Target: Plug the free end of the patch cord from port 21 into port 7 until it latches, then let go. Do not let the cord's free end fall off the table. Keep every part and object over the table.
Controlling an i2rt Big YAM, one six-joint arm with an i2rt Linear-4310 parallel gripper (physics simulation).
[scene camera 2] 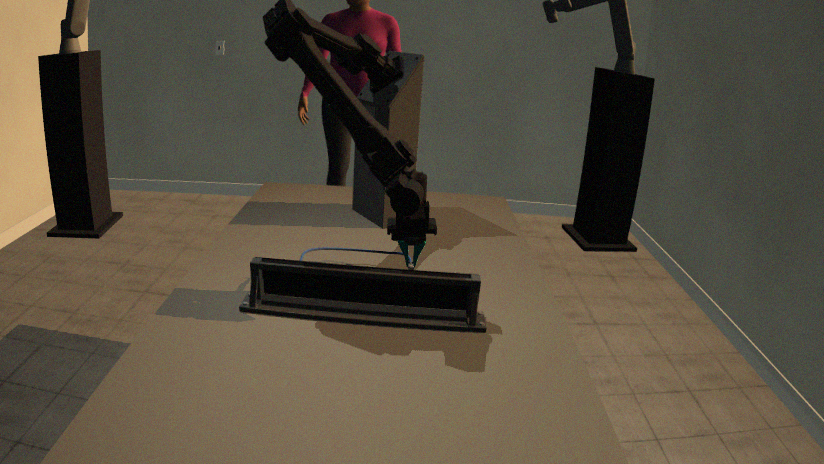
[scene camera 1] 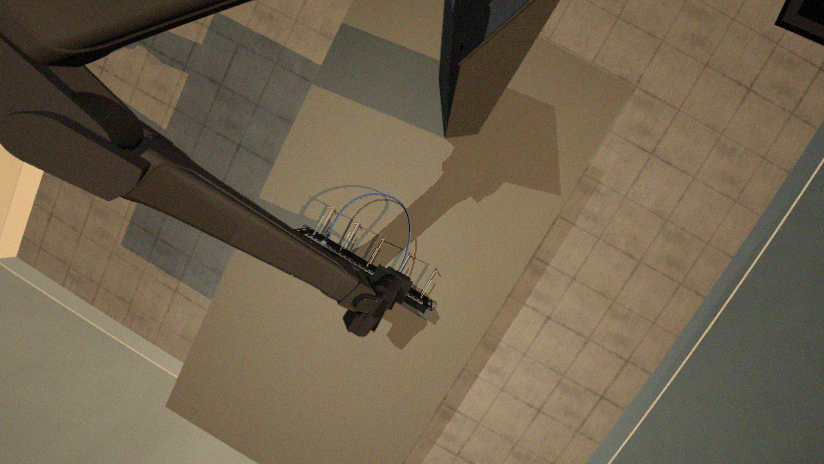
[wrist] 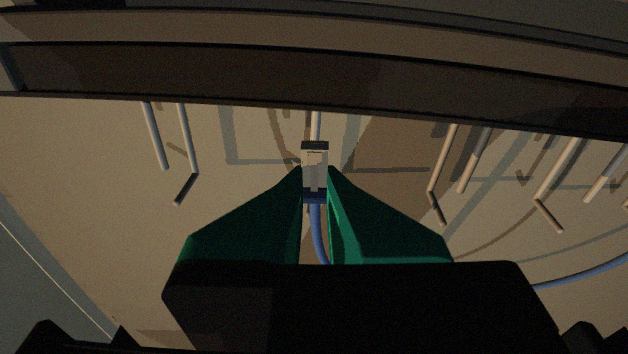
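Pixels of known places: gripper, fingertip midpoint: [scene camera 2: 410, 266] [scene camera 1: 396, 275] [wrist: 314, 176]; arm's base, origin of the base link: [scene camera 2: 388, 75].
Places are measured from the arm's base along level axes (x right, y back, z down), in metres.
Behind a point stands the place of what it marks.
My gripper [wrist: 314, 176] {x -0.035, y -0.563, z 0.358 m} [scene camera 2: 411, 266] {x -0.035, y -0.563, z 0.358 m} is shut on the plug of the patch cord, with its green fingertips on the plug's two sides. The clear plug [wrist: 314, 162] {x -0.034, y -0.577, z 0.349 m} points at the panel and stands a little apart from the panel's edge in the wrist view. The blue cord [scene camera 1: 409, 221] {x -0.006, y -0.401, z 0.396 m} [scene camera 2: 351, 249] {x 0.091, y -0.355, z 0.413 m} [wrist: 316, 225] {x -0.036, y -0.532, z 0.356 m} arcs from the plug to the panel's other part. The patch panel [scene camera 1: 352, 257] {x 0.121, y -0.581, z 0.402 m} [scene camera 2: 363, 266] {x 0.068, y -0.588, z 0.349 m} [wrist: 200, 70] {x -0.073, y -0.617, z 0.351 m} stands on the table [scene camera 1: 276, 374] {x 0.238, y -1.126, z 0.450 m} [scene camera 2: 322, 403] {x 0.144, y -0.921, z 0.449 m}. The port faces are hidden, so port 7 and port 21 cannot be told apart.
Thin metal cable hooks [scene camera 1: 429, 283] {x -0.140, y -0.557, z 0.394 m} [wrist: 188, 137] {x -0.138, y -0.549, z 0.432 m} [wrist: 442, 157] {x 0.057, y -0.523, z 0.432 m} stick out from the panel on both sides of the plug; one rod [wrist: 315, 125] {x -0.036, y -0.572, z 0.394 m} shows right behind the plug's tip. A tall dark pedestal [scene camera 1: 484, 80] {x -0.050, y -0.086, z 0.139 m} [scene camera 2: 403, 138] {x -0.051, y -0.085, z 0.177 m} stands at the table's far end. A person [scene camera 2: 360, 28] stands behind it.
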